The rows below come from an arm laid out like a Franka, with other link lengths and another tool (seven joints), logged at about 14 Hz.
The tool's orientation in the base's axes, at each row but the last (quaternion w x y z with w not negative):
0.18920, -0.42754, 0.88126, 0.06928
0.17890, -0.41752, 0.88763, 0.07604
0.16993, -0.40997, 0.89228, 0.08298
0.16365, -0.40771, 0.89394, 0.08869
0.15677, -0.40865, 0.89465, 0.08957
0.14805, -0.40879, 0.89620, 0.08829
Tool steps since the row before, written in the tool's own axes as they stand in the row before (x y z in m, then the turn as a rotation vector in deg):
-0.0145, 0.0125, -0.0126, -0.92, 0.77, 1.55
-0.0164, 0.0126, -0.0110, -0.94, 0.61, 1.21
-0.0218, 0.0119, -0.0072, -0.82, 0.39, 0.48
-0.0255, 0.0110, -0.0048, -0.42, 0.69, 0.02
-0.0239, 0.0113, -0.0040, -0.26, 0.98, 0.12
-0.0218, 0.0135, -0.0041, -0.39, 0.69, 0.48
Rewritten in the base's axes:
-0.0050, 0.0148, 0.0168, 0.34, 1.59, -1.09
-0.0028, 0.0166, 0.0162, 0.39, 1.41, -0.77
0.0025, 0.0210, 0.0149, 0.31, 0.97, -0.14
0.0063, 0.0236, 0.0140, -0.26, 0.75, 0.15
0.0053, 0.0230, 0.0126, -0.56, 0.85, 0.01
0.0025, 0.0230, 0.0117, -0.19, 0.86, -0.29

